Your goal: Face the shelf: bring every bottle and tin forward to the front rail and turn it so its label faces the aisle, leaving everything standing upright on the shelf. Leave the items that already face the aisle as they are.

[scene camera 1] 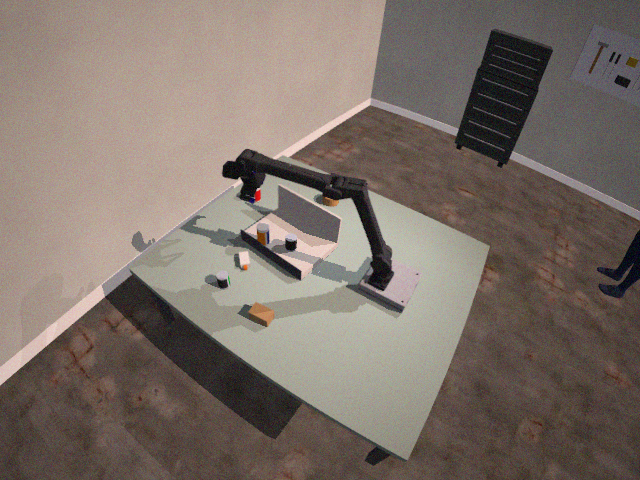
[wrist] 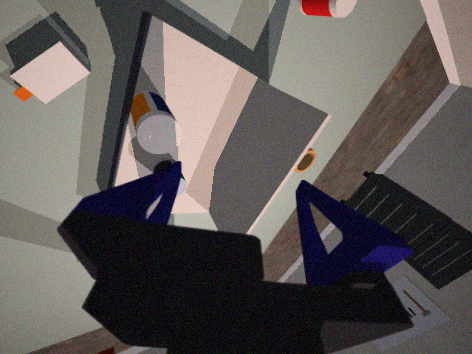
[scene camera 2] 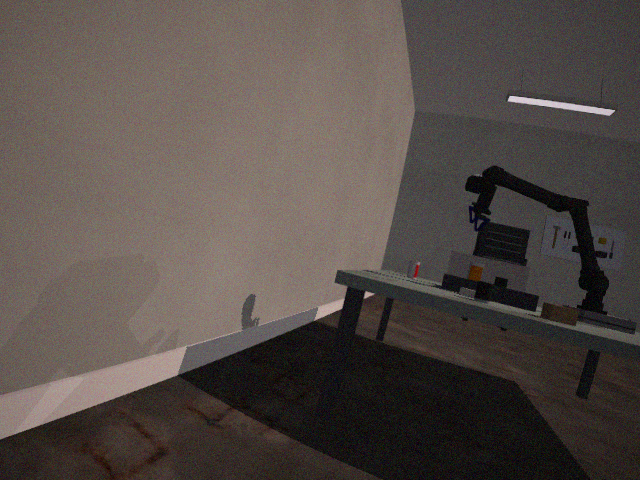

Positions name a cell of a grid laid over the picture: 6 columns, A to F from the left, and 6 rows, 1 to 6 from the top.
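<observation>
A white and orange bottle (wrist: A2) is resting on the table. There's a shelf too (scene camera 2: E4), and you'd find the shelf (wrist: D3) in the wrist view as well. My gripper (wrist: D4) is open, and it's holding nothing.
</observation>
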